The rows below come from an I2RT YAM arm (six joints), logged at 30 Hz.
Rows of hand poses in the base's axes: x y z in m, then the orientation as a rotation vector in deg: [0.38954, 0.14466, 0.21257, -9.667, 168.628, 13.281]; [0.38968, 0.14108, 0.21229, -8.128, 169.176, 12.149]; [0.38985, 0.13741, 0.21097, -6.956, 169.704, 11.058]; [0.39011, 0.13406, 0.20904, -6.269, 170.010, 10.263]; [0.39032, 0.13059, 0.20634, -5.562, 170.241, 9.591]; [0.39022, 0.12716, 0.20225, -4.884, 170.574, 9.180]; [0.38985, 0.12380, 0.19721, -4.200, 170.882, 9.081]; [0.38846, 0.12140, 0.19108, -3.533, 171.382, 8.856]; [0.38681, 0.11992, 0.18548, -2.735, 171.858, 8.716]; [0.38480, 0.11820, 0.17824, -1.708, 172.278, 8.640]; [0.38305, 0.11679, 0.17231, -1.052, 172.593, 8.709]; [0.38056, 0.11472, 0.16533, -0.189, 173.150, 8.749]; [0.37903, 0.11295, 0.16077, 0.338, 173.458, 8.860]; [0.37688, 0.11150, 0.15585, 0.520, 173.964, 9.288]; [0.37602, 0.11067, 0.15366, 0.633, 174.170, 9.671]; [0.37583, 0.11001, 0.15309, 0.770, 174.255, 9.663]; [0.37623, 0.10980, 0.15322, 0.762, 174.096, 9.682]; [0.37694, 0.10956, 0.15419, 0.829, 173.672, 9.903]
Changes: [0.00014, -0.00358, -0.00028, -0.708, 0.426, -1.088]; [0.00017, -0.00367, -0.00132, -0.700, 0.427, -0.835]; [0.00026, -0.00335, -0.00193, -0.512, 0.241, -0.497]; [0.00021, -0.00347, -0.00270, -0.423, 0.182, -0.504]; [-0.00010, -0.00343, -0.00409, -0.257, 0.307, -0.465]; [-0.00037, -0.00336, -0.00504, -0.048, 0.307, -0.451]; [-0.00139, -0.00240, -0.00613, -0.144, 0.493, -0.438]; [-0.00165, -0.00148, -0.00560, -0.079, 0.479, -0.519]; [-0.00201, -0.00172, -0.00724, -0.023, 0.436, -0.667]; [-0.00175, -0.00141, -0.00593, 0.061, 0.335, -0.417]; [-0.00249, -0.00207, -0.00698, 0.040, 0.583, -0.541]; [-0.00153, -0.00177, -0.00456, 0.082, 0.330, -0.327]; [-0.00215, -0.00145, -0.00492, 0.271, 0.532, -0.077]; [-0.00086, -0.00083, -0.00219, 0.248, 0.229, -0.049]; [-0.00019, -0.00066, -0.00057, -0.004, 0.090, -0.085]; [0.00040, -0.00021, 0.00013, 0.017, -0.158, -0.003]; [0.00071, -0.00024, 0.00097, 0.161, -0.409, -0.060]
